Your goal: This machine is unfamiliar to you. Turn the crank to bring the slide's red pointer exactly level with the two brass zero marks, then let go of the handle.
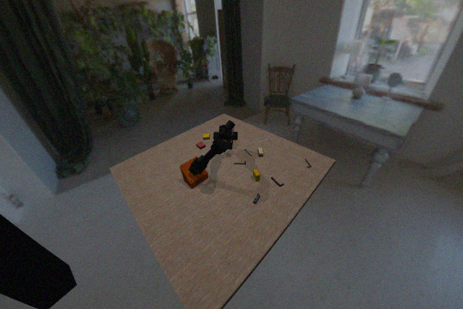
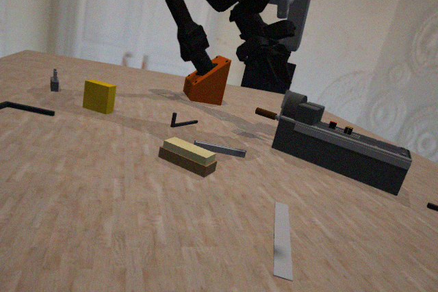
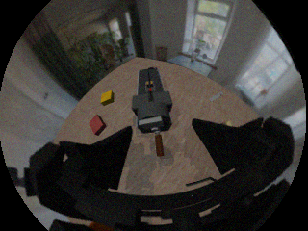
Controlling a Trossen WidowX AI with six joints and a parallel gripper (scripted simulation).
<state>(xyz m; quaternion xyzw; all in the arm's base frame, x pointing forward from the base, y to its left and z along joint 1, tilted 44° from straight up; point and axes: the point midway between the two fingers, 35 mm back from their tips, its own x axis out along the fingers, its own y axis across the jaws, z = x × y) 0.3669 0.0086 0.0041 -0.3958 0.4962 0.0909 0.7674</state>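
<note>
The brown crank handle lies 20 mm behind my gripper tip, 10 mm to the right of it and 80 mm below it. Also, from my gripper tip: red pointer (100 mm ahead, 80 mm to the left, 50 mm below); red block (80 mm behind, 250 mm to the left, 130 mm below); grey bar (70 mm ahead, 160 mm to the right, 130 mm below).
</note>
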